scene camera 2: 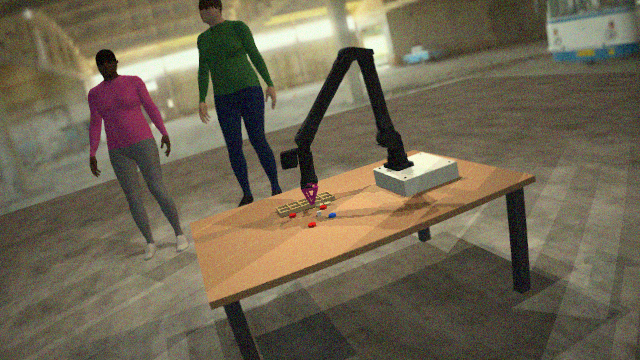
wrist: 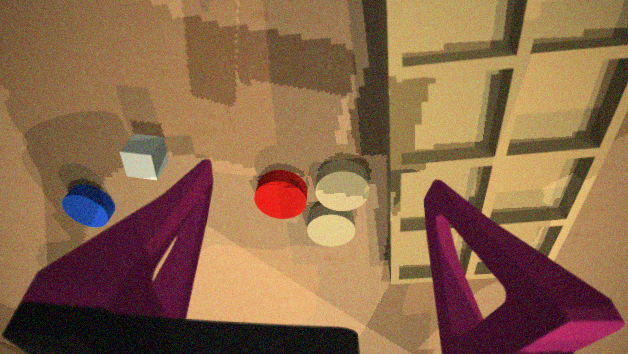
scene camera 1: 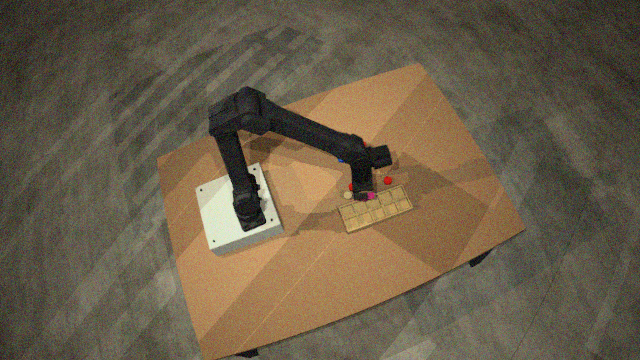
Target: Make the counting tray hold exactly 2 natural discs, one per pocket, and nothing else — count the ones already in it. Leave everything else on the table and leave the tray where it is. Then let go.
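Observation:
Two natural, pale discs lie close together on the table beside the tray's long side: one disc [wrist: 342,192] and another disc [wrist: 331,230] [scene camera 1: 348,195]; in the scene camera 1 view the arm hides one of them. The counting tray [scene camera 1: 381,221] [scene camera 2: 286,213] [wrist: 504,115] is pale wood with two rows of pockets; no disc shows in its visible pockets. My gripper [wrist: 324,180] [scene camera 2: 311,200] is open and empty, above the table at the tray's edge. In the wrist view its fingers stand either side of the pale discs and a red disc [wrist: 281,199] [scene camera 2: 323,206], one finger over the tray.
A blue disc [wrist: 89,206] [scene camera 2: 332,215] [scene camera 1: 341,160] and a small pale grey cube [wrist: 142,162] [scene camera 2: 319,213] lie away from the tray. A second red disc [scene camera 1: 388,180] [scene camera 2: 292,215] lies near the tray; a third red disc [scene camera 2: 312,224] [scene camera 1: 365,144] lies farther off.

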